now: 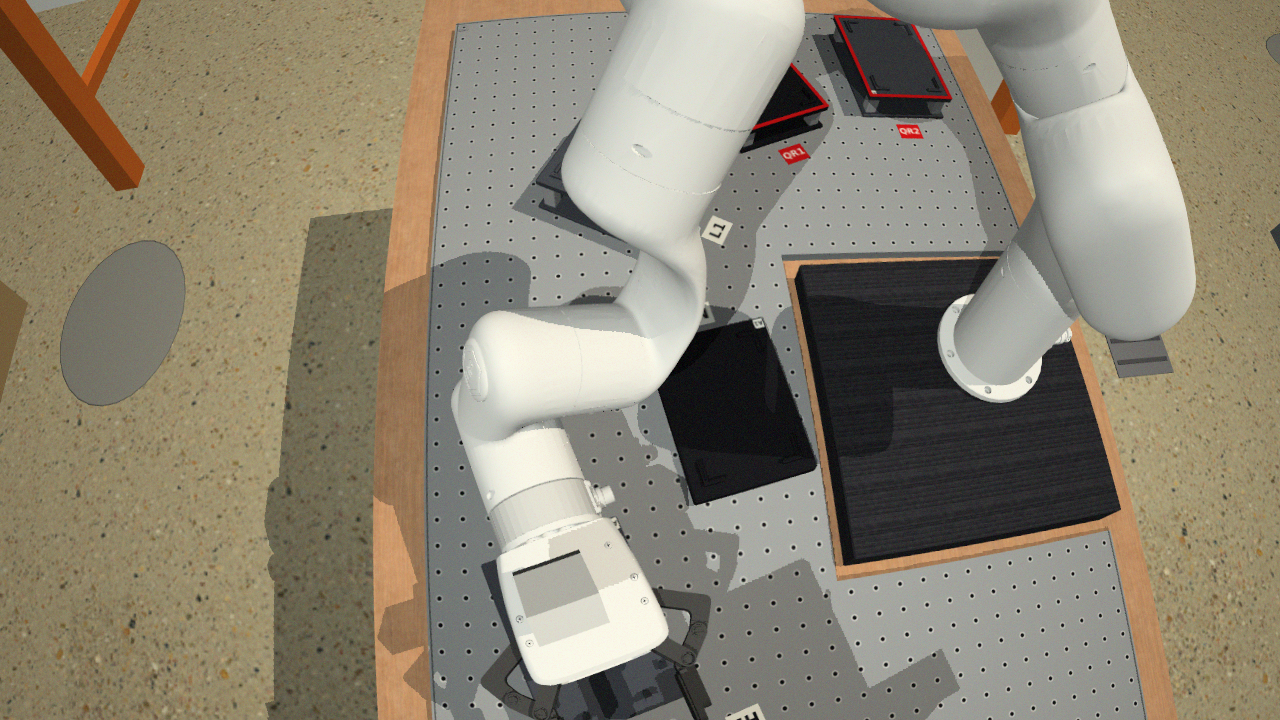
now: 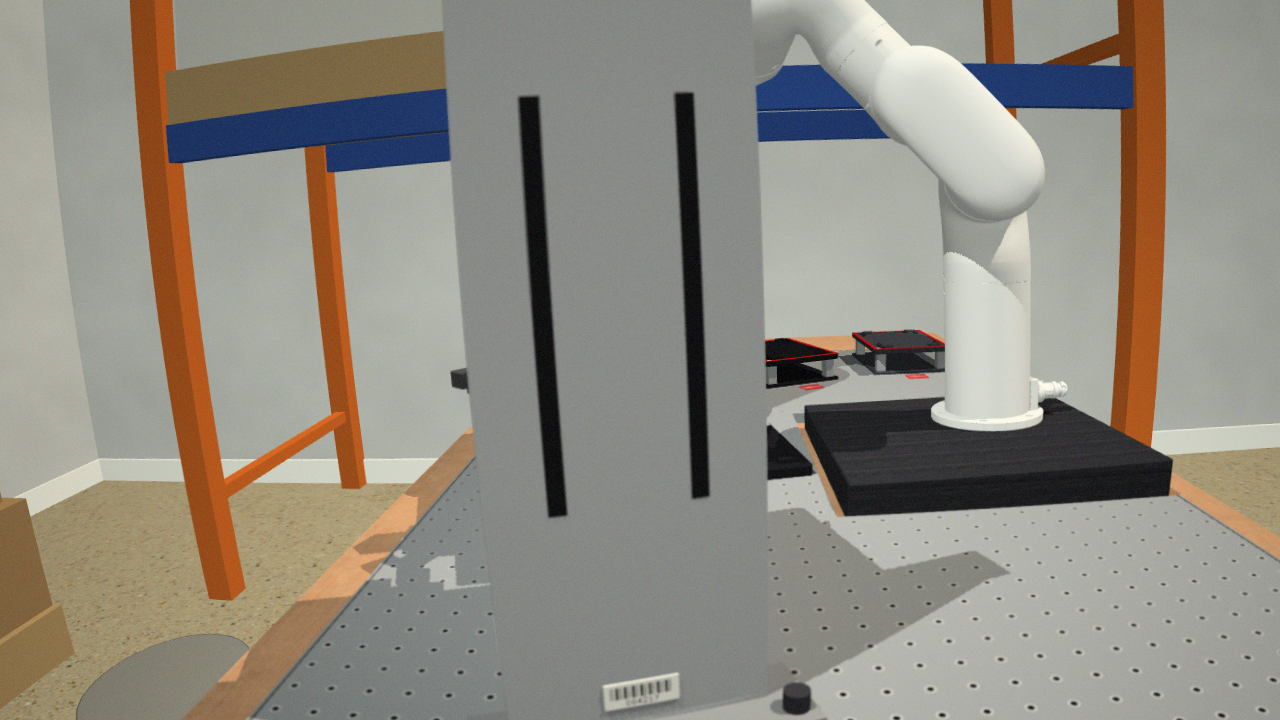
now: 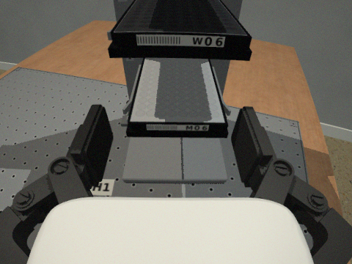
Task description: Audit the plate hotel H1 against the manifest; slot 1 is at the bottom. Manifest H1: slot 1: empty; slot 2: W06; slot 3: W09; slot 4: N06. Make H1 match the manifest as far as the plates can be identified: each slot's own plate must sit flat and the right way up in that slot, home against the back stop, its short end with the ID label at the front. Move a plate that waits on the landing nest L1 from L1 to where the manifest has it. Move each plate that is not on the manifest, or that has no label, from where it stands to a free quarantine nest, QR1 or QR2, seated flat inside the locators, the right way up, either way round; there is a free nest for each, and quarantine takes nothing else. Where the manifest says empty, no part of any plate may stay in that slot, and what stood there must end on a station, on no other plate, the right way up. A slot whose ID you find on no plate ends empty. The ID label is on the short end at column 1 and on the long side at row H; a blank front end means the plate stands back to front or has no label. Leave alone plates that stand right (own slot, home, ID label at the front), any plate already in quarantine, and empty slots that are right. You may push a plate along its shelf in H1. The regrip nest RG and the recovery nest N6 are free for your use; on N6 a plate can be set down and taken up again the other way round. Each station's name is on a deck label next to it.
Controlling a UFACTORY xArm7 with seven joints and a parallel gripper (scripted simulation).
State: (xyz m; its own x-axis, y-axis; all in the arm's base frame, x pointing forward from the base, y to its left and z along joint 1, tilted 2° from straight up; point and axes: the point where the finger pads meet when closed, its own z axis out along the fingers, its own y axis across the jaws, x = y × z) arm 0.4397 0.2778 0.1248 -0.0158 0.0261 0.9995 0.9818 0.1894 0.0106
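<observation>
Right now my hand is 10 mm past the white well plate, 90 mm to the right of it and 30 mm above it. From my hand the other things lie so: H1 deck label: 100 mm behind, 20 mm to the left, 150 mm below; then plate hotel H1: 30 mm behind, 170 mm to the left, 50 mm above; then regrip nest RG: 20 mm ahead, 90 mm to the right, 90 mm below.
</observation>
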